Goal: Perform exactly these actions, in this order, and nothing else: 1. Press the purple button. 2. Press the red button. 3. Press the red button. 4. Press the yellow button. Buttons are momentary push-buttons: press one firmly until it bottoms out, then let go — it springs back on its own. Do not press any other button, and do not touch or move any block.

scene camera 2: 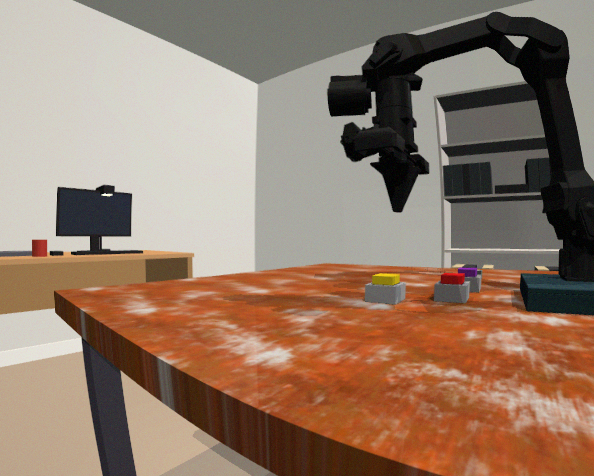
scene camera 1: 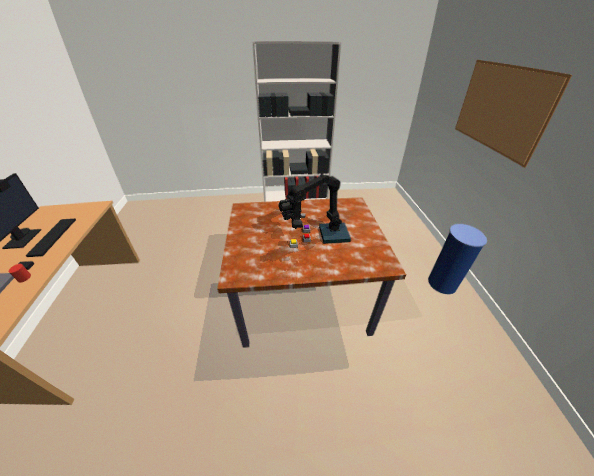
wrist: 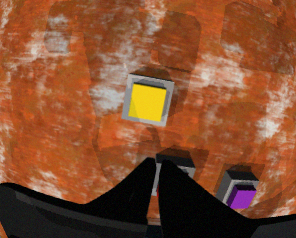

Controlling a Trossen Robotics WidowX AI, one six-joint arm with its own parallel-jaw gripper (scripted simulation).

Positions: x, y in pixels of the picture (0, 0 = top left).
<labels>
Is my gripper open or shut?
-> Shut.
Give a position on a yellow button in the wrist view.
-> At 147, 102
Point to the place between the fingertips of my gripper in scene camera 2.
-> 397, 212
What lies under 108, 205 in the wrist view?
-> My gripper.
</labels>
